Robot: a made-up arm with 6 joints.
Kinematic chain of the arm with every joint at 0, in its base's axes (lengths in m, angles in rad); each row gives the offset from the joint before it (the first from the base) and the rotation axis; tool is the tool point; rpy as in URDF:
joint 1: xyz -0.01 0 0.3 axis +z
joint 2: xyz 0 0.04 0 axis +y
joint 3: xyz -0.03 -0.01 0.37 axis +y
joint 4: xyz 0 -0.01 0.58 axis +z
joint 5: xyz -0.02 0.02 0 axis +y
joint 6: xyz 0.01 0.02 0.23 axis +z
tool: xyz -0.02 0 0.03 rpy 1.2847 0.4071 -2.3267
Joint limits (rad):
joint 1: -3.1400..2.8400
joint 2: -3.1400..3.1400
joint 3: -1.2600..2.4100
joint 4: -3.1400..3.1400
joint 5: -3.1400..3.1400
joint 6: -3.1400..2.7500
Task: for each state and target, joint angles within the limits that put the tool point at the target. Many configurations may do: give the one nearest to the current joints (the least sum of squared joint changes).
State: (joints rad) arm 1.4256 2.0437 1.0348 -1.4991 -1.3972 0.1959
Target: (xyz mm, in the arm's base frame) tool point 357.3 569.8 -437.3
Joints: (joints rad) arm 0.5701 1.9430 0.8167 -1.4054 -1.1288 0.2103
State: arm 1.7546 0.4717 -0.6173 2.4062 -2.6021 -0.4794
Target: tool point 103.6 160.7 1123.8
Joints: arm 1.8096 0.3312 -0.6266 2.5705 -2.1409 -0.4854
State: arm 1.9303 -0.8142 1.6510 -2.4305 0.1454 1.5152
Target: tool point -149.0 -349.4 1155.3
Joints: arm 1.2968 -1.4489 1.3896 -2.3427 -0.1344 1.4954
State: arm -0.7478 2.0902 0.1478 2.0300 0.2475 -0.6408
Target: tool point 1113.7 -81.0 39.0
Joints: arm -0.1999 1.9358 -0.0167 1.9892 0.7798 -0.6626
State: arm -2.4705 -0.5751 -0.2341 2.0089 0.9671 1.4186
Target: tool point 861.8 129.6 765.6
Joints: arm -2.7387 -0.6216 -0.4681 2.0279 1.3573 1.4480
